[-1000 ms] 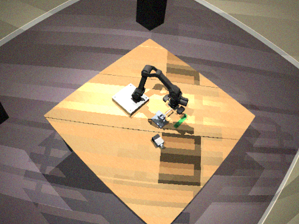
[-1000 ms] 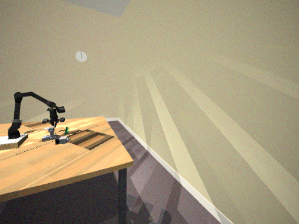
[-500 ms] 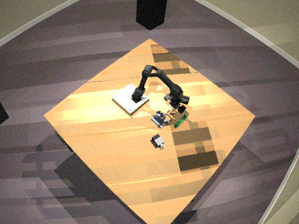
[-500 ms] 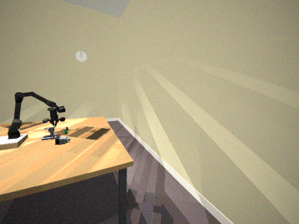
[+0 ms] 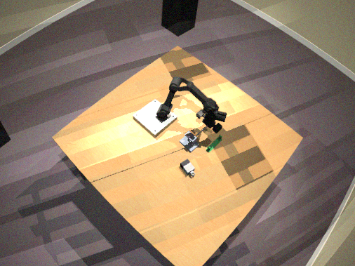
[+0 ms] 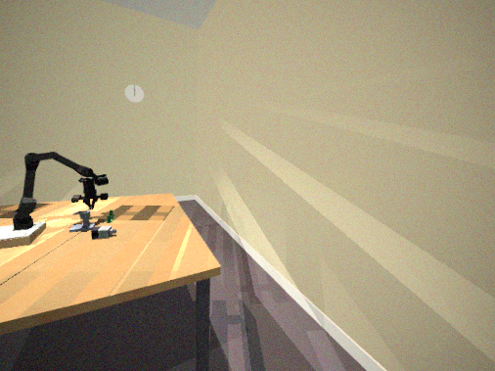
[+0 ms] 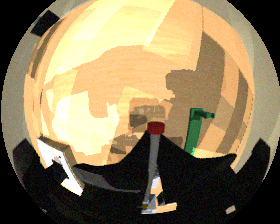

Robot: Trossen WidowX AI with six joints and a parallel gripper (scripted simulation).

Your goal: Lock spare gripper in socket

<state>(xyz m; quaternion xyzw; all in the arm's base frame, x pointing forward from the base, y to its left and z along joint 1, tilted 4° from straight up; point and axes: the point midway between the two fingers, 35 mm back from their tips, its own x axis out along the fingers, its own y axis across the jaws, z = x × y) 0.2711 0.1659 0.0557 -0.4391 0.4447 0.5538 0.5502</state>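
My gripper tip is now 100 mm short of the green strip, 40 mm to the left of it and 30 mm above it. From my gripper tip the other things lie so: spare gripper 110 mm ahead, 300 mm to the right, 40 mm below; then grey mount 10 mm behind, 160 mm to the right, 10 mm below.
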